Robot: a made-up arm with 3 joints. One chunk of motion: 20 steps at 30 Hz.
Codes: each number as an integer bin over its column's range. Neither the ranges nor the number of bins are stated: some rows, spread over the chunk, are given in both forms.
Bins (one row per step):
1: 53 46 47
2: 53 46 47
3: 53 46 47
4: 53 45 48
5: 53 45 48
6: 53 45 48
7: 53 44 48
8: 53 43 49
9: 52 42 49
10: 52 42 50
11: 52 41 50
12: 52 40 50
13: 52 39 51
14: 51 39 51
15: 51 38 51
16: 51 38 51
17: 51 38 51
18: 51 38 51
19: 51 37 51
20: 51 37 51
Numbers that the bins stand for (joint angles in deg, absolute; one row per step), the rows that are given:
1: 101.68 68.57 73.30
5: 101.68 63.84 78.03
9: 96.95 49.66 82.76
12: 96.95 40.20 87.49
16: 92.22 30.74 92.22
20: 92.22 26.01 92.22
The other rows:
2: 101.68 68.57 73.30
3: 101.68 68.57 73.30
4: 101.68 63.84 78.03
6: 101.68 63.84 78.03
7: 101.68 59.12 78.03
8: 101.68 54.39 82.76
10: 96.95 49.66 87.49
11: 96.95 44.93 87.49
13: 96.95 35.47 92.22
14: 92.22 35.47 92.22
15: 92.22 30.74 92.22
17: 92.22 30.74 92.22
18: 92.22 30.74 92.22
19: 92.22 26.01 92.22

